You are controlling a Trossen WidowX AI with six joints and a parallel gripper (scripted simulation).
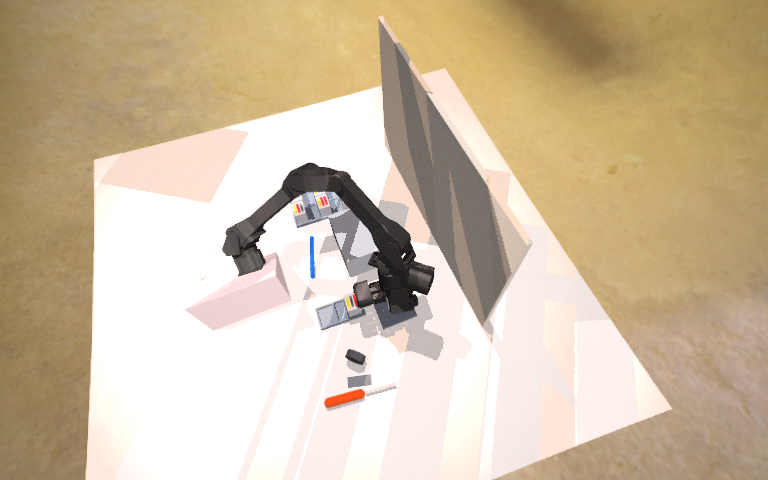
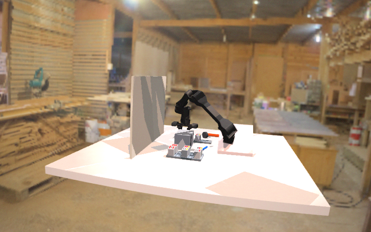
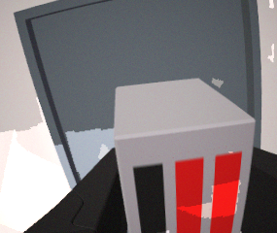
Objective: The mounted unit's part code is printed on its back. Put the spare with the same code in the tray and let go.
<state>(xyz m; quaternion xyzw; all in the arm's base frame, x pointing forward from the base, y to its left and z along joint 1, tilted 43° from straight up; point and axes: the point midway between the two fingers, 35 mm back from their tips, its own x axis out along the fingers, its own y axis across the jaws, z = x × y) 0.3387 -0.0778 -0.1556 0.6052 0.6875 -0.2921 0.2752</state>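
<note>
Right now the dark grey tray is 20 mm below my gripper tip. The rest, counted from my gripper tip: black puck 130 mm behind, 130 mm to the right; white block 60 mm behind, 200 mm to the left, 30 mm above; grey base 140 mm behind, 10 mm to the left, 20 mm below.
</note>
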